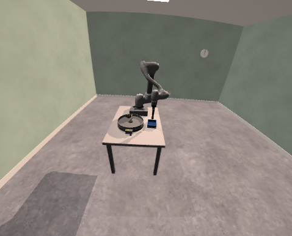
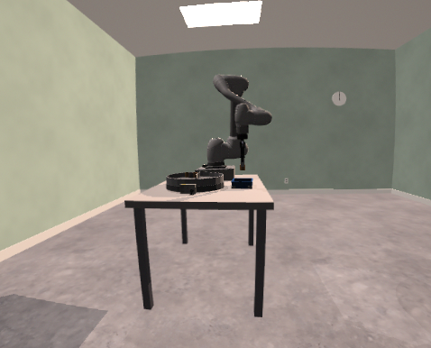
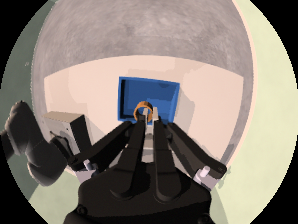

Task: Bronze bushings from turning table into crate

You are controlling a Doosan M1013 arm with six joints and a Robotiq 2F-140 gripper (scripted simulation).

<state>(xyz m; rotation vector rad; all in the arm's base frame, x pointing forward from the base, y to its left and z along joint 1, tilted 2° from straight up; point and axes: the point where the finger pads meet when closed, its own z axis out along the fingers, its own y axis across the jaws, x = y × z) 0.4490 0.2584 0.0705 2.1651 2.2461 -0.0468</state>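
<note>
My gripper is now 1 cm past the blue crate and 16 cm above it. The rest, counted from my hand: round turning table (2 cm ahead, 35 cm to the right, 13 cm below).
</note>
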